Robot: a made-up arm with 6 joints.
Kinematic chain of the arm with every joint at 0, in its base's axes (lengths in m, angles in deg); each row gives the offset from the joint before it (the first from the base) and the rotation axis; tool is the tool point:
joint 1: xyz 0 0 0.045 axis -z
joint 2: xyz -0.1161 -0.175 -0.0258 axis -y
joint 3: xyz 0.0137 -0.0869 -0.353 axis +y
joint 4: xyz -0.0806 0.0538 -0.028 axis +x
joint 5: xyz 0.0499 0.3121 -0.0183 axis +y
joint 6: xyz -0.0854 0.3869 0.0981 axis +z
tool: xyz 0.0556 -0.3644 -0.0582
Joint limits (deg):
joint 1: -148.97..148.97
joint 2: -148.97..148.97
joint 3: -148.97..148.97
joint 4: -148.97..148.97
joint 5: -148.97..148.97
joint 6: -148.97..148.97
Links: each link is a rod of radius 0.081 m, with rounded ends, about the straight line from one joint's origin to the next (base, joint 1, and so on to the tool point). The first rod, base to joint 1, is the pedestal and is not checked.
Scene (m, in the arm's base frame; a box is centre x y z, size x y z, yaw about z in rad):
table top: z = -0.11
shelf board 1: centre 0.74 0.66 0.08 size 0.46 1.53 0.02 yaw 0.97
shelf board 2: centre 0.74 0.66 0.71 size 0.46 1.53 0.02 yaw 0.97
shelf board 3: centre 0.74 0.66 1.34 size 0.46 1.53 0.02 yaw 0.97
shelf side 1: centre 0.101 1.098 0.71 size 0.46 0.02 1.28 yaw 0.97
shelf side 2: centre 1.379 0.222 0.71 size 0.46 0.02 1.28 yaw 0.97
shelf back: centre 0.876 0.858 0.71 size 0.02 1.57 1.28 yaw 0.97
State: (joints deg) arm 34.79 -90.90 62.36 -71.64 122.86 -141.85
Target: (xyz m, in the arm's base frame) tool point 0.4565 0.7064 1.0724
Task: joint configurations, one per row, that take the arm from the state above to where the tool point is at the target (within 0.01 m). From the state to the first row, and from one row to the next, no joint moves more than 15 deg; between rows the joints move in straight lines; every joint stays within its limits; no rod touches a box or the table.
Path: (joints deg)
1: 46.18 -100.04 60.95 -75.48 123.82 -141.00
2: 57.58 -109.19 59.54 -79.31 124.78 -140.15
3: 68.97 -118.33 58.13 -83.15 125.74 -139.29
4: 81.65 -120.10 53.40 -80.89 126.25 -142.52
5: 94.32 -121.87 48.67 -78.64 126.76 -145.74
6: 106.99 -123.65 43.93 -76.39 127.27 -148.97

